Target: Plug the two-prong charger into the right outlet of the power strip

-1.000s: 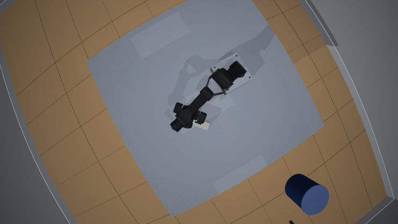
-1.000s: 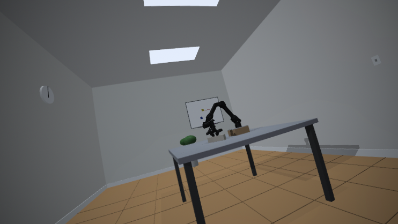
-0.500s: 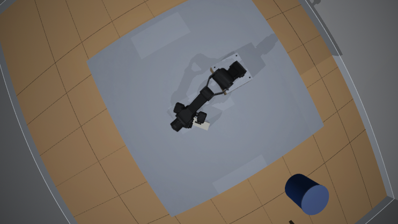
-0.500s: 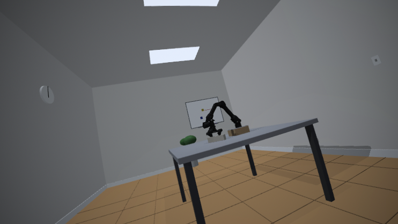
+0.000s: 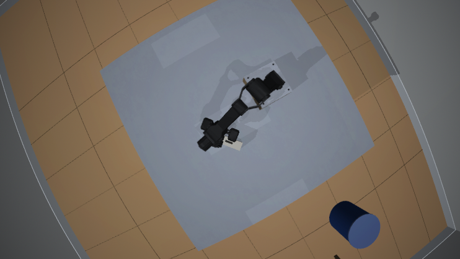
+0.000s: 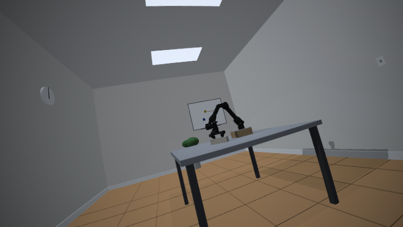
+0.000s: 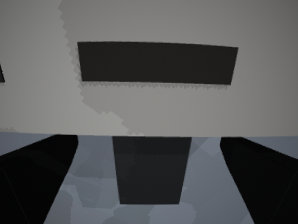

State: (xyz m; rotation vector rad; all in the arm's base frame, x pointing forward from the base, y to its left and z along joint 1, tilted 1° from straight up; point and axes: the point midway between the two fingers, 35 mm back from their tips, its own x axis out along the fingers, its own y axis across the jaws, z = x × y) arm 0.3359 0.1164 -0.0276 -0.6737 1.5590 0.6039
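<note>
The black two-prong charger is 1 cm ahead of my gripper tip, 2 cm to the left of it and 1 cm above it.
</note>
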